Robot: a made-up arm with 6 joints.
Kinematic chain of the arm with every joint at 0, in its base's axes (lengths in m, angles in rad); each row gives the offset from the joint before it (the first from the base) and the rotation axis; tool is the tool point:
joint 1: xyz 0 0 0.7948 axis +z
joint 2: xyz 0.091 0 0 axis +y
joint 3: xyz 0 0 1.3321 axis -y
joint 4: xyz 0 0 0.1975 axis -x
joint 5: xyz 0.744 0 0 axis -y
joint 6: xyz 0.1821 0 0 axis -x
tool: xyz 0 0 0
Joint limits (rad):
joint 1: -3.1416..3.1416
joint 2: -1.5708..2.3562
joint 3: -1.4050..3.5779
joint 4: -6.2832..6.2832
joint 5: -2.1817..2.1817
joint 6: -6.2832..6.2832
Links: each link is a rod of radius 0.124 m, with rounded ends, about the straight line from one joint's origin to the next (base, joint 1, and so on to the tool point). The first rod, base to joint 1, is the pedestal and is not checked.
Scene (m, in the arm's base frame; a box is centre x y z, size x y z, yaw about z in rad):
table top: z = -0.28
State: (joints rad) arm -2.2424 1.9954 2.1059 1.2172 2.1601 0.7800
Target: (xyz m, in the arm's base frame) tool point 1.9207 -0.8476 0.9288
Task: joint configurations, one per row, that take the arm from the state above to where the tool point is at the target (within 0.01 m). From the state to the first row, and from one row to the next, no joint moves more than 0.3 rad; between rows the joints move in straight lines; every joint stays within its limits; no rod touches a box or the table.
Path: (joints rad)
1: -1.9513 1.9458 2.0497 1.2223 2.1024 0.7800
2: -1.6601 1.8962 1.9936 1.2275 2.0448 0.7800
3: -1.3690 1.8466 1.9374 1.2326 1.9871 0.7800
4: -1.0778 1.7970 1.8813 1.2377 1.9294 0.7800
5: -0.7867 1.7474 1.8251 1.2429 1.8718 0.7800
6: -0.4955 1.6978 1.7689 1.2480 1.8141 0.7800

